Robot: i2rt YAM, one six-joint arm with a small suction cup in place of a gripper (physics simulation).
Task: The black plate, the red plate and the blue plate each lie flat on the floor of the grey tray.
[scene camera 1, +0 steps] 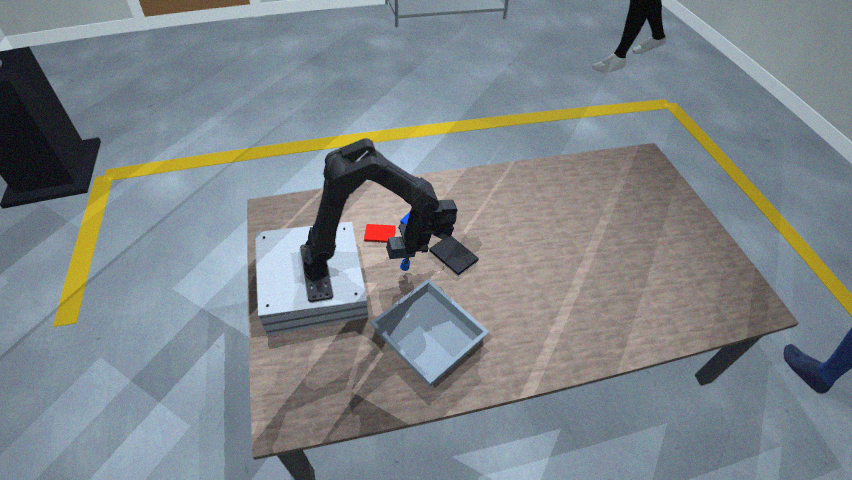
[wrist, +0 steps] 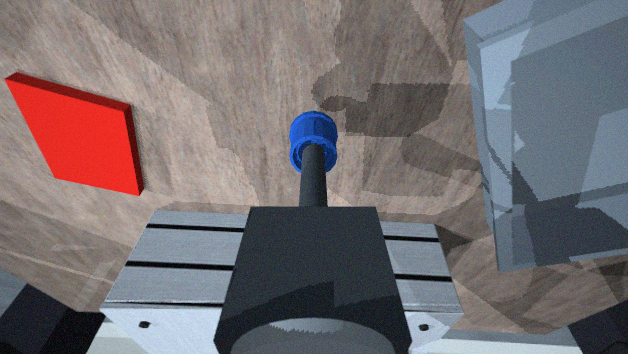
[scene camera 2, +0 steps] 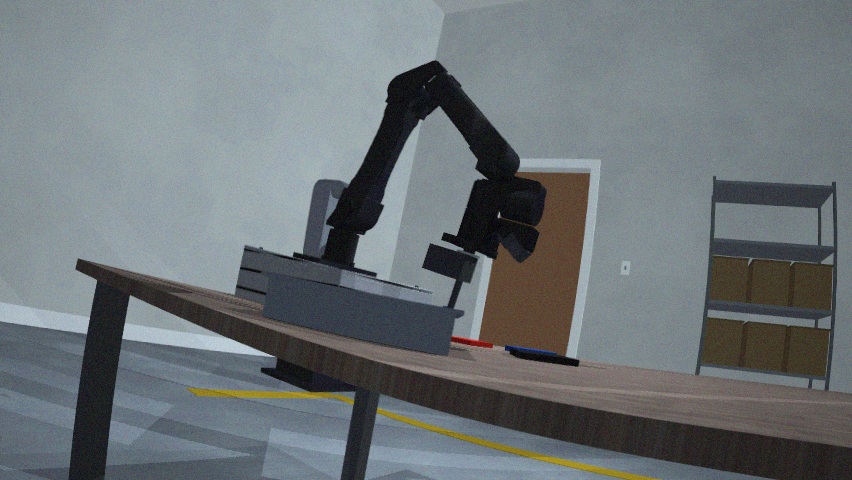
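Seen in the pictures: hand at its tool point: (scene camera 1: 404,267) (wrist: 313,133); arm's base at its link origin: (scene camera 1: 316,271) (scene camera 2: 336,267).
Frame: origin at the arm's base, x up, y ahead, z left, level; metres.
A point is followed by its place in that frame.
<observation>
The black plate (scene camera 1: 454,254) {x -0.093, y 0.437, z 0.030 m} (scene camera 2: 545,358) {x -0.097, y 0.459, z -0.028 m} lies flat on the table behind the tray. The red plate (scene camera 1: 379,233) {x -0.093, y 0.222, z 0.178 m} (scene camera 2: 473,342) {x -0.096, y 0.262, z 0.142 m} (wrist: 82,137) {x -0.093, y 0.236, z 0.178 m} lies flat on the table beside the robot's base. The blue plate (scene camera 1: 406,219) {x -0.092, y 0.325, z 0.217 m} (scene camera 2: 529,350) {x -0.094, y 0.366, z 0.187 m} lies on the table, mostly hidden by the arm in scene camera 1; it does not show in the wrist view. The grey tray (scene camera 1: 440,351) {x -0.099, y 0.293, z -0.287 m} (scene camera 2: 357,321) {x -0.085, y 0.332, z -0.329 m} (wrist: 575,135) {x -0.100, y 0.242, z -0.186 m} stands on the table with no plate in it. My suction cup (scene camera 1: 405,265) (wrist: 313,132) is bare, open, and hangs above the table between the red plate and the tray; the tray hides it in scene camera 2.
The arm's base stands on a pale layered block (scene camera 1: 286,268) {x 0.007, y -0.082, z 0.028 m} (wrist: 175,250) {x -0.057, y 0.132, z 0.132 m} left of the tray. The tray's raised walls stand near my cup. The wooden table (scene camera 1: 596,268) {x -0.103, y 0.873, z -0.136 m} (scene camera 2: 655,393) {x -0.103, y 0.639, z -0.310 m} extends far to the right. A shelf rack (scene camera 2: 705,333) stands beyond the table.
</observation>
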